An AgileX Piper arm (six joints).
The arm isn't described. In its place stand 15 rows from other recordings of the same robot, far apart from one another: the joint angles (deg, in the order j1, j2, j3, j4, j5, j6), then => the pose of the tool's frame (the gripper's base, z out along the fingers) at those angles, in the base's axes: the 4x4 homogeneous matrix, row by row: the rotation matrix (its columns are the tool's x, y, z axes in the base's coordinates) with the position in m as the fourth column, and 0 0 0 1 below.
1.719 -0.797 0.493 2.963 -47.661 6.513 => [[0.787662, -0.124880, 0.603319, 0.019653], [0.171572, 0.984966, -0.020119, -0.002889], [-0.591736, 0.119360, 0.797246, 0.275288], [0, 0, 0, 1]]
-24.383 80.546 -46.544 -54.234 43.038 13.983 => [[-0.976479, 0.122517, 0.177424, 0.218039], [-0.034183, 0.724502, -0.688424, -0.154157], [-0.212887, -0.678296, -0.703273, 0.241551], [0, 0, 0, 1]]
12.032 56.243 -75.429 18.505 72.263 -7.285 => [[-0.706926, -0.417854, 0.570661, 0.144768], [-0.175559, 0.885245, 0.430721, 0.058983], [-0.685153, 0.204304, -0.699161, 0.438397], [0, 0, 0, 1]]
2.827 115.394 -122.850 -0.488 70.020 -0.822 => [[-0.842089, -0.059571, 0.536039, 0.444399], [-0.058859, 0.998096, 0.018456, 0.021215], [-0.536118, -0.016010, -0.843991, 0.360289], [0, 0, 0, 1]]
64.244 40.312 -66.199 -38.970 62.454 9.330 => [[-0.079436, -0.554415, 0.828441, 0.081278], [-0.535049, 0.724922, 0.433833, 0.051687], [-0.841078, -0.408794, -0.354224, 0.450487], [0, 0, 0, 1]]
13.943 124.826 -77.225 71.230 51.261 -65.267 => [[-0.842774, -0.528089, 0.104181, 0.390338], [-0.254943, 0.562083, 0.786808, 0.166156], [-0.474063, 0.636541, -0.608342, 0.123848], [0, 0, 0, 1]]
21.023 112.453 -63.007 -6.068 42.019 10.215 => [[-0.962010, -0.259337, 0.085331, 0.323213], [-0.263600, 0.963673, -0.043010, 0.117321], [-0.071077, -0.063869, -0.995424, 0.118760], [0, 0, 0, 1]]
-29.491 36.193 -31.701 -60.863 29.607 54.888 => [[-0.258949, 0.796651, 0.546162, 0.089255], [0.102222, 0.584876, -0.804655, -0.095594], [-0.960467, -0.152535, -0.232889, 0.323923], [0, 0, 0, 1]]
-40.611 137.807 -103.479 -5.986 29.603 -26.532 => [[-0.904869, 0.228445, 0.359201, 0.385339], [0.083793, 0.922883, -0.375852, -0.336579], [-0.417362, -0.309998, -0.854231, 0.102657], [0, 0, 0, 1]]
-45.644 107.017 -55.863 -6.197 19.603 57.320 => [[0.170527, 0.949851, 0.262115, 0.239961], [0.943973, -0.081200, -0.319878, -0.250131], [-0.282552, 0.301977, -0.910480, 0.133258], [0, 0, 0, 1]]
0.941 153.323 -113.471 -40.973 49.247 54.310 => [[-0.837207, 0.502018, 0.216938, 0.507682], [0.349793, 0.796479, -0.493219, -0.036869], [-0.420392, -0.337043, -0.842421, 0.013355], [0, 0, 0, 1]]
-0.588 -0.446 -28.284 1.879 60.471 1.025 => [[-0.450042, 0.000103, 0.893007, -0.005084], [0.038657, 0.999065, 0.019366, 0.002649], [-0.892170, 0.043237, -0.449625, 0.276009], [0, 0, 0, 1]]
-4.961 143.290 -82.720 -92.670 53.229 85.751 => [[-0.858193, 0.417525, 0.298627, 0.435013], [-0.016607, 0.558860, -0.829095, -0.110849], [-0.513059, -0.716483, -0.472676, 0.023435], [0, 0, 0, 1]]
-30.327 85.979 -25.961 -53.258 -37.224 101.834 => [[-0.185281, 0.406383, 0.894720, 0.237201], [0.938310, 0.343677, 0.038209, -0.087653], [-0.291967, 0.846604, -0.444991, 0.174067], [0, 0, 0, 1]]
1.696 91.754 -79.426 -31.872 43.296 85.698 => [[-0.148286, 0.738286, 0.657986, 0.358493], [0.813977, 0.468983, -0.342777, -0.022351], [-0.561652, 0.484756, -0.670491, 0.332879], [0, 0, 0, 1]]
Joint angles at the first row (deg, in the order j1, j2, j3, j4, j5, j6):
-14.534, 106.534, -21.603, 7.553, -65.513, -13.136
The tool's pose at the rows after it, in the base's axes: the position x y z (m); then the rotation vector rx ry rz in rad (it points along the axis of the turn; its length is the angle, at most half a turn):
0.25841, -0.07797, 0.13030, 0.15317, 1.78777, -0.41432
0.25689, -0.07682, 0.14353, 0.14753, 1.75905, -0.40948
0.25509, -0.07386, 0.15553, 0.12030, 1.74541, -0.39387
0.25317, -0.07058, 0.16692, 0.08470, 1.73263, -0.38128
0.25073, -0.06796, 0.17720, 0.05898, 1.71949, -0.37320
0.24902, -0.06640, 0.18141, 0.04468, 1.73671, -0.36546
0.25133, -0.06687, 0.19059, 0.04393, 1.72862, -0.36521
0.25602, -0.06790, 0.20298, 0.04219, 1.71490, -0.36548
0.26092, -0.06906, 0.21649, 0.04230, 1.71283, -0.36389
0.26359, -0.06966, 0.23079, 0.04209, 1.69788, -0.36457
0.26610, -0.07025, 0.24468, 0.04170, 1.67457, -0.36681
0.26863, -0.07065, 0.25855, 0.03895, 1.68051, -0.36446
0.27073, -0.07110, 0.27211, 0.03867, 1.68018, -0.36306
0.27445, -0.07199, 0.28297, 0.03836, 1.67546, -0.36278
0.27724, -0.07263, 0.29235, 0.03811, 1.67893, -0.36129
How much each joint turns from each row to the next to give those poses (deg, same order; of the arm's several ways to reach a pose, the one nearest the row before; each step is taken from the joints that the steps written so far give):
0.000, -2.917, 0.126, -0.183, 0.000, -0.123
0.001, -3.460, 0.109, -0.404, 1.733, -0.001
-0.001, -3.516, 0.090, -1.579, 2.651, 0.001
0.002, -3.340, 0.002, -1.846, 2.597, -0.127
-0.002, -3.034, -0.002, -1.371, 2.293, 0.001
-0.001, -1.866, -0.110, -0.772, 2.965, 0.001
0.002, -1.789, -1.280, -0.043, 2.613, -0.002
-0.001, -1.804, -2.121, -0.092, 3.147, 0.001
0.001, -1.890, -2.539, 0.001, 4.318, 0.000
0.001, -1.969, -2.117, 0.002, 3.239, -0.002
-0.001, -1.541, -2.030, -0.001, 2.245, 0.001
0.001, -1.648, -2.545, -0.132, 4.535, -0.002
-0.003, -1.339, -2.448, -0.005, 3.775, 0.005
0.001, -0.407, -2.354, 0.002, 2.495, -0.002
0.001, -0.391, -2.119, 0.004, 2.711, -0.003

